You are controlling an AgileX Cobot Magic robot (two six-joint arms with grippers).
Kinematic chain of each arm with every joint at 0, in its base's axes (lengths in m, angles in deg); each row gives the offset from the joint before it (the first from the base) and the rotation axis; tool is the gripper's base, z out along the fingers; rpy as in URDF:
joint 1: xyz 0 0 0.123 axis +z
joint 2: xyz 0 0 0 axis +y
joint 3: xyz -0.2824 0 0.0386 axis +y
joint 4: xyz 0.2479 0 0.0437 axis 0.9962 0 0.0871
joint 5: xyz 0 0 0 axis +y
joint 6: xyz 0.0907 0 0.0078 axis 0.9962 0 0.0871
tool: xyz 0 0 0 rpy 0 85 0
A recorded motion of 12 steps. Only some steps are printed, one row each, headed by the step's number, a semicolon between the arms.
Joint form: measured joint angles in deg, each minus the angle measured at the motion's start. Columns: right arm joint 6, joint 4, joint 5, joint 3, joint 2, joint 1; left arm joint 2, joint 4, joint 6, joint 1, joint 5, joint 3.
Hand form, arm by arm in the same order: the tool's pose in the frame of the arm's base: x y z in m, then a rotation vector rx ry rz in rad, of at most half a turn. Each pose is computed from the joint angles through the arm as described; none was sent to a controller.
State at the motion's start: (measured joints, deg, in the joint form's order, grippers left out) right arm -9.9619 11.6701 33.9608 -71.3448 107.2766 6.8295; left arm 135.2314 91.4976 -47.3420 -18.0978 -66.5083 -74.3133
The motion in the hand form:
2: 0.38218 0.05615 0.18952 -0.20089 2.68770 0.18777; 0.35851 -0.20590 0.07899 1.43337 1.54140 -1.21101
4: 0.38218 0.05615 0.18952 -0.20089 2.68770 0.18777; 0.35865 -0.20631 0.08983 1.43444 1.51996 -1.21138
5: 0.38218 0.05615 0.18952 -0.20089 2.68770 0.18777; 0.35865 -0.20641 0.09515 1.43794 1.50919 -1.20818
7: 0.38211 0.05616 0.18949 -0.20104 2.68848 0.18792; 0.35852 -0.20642 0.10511 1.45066 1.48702 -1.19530
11: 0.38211 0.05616 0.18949 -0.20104 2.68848 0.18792; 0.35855 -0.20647 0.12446 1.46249 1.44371 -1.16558
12: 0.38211 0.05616 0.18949 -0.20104 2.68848 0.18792; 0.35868 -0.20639 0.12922 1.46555 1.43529 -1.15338
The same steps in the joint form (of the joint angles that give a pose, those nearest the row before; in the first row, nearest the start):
2: 0.00 0.00 0.00 0.00 0.00 0.00; -1.35 0.08 -0.68 0.00 -1.53 0.00
4: 0.00 0.00 0.00 0.00 0.00 0.00; -2.80 0.24 -1.27 0.00 -2.12 0.00
5: 0.00 0.00 0.00 0.00 0.00 0.00; -3.55 0.41 -1.49 0.00 -2.30 0.00
7: 0.00 0.00 0.05 0.00 0.00 0.00; -5.00 0.91 -1.68 0.00 -2.43 0.00
11: 0.00 0.00 0.05 0.00 0.00 0.00; -7.75 1.13 -1.74 0.00 -2.54 0.00
12: 0.00 0.00 0.05 0.00 0.00 0.00; -8.47 1.19 -1.74 0.00 -2.33 0.00

